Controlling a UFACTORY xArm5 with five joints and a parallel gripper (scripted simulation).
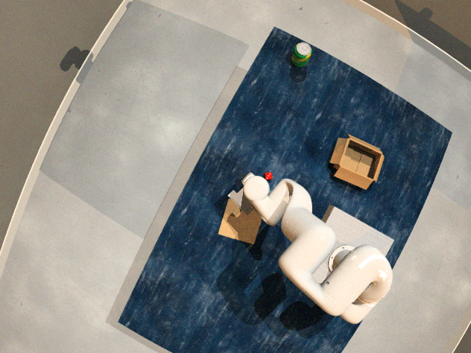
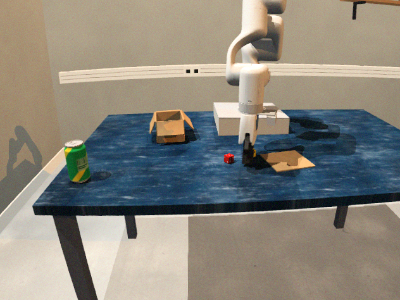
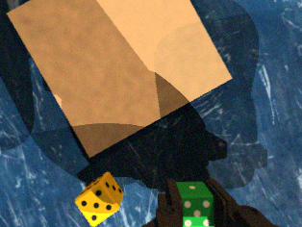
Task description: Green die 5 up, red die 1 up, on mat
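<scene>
Now: hand 14 cm to the right of the mat, 3 cm above it and 1 cm short of it. Round my hand: red die (5 cm to the right, 3 cm behind, 2 cm below); yellow die (6 cm behind, 3 cm to the left, 2 cm below); green die (1 cm below).
</scene>
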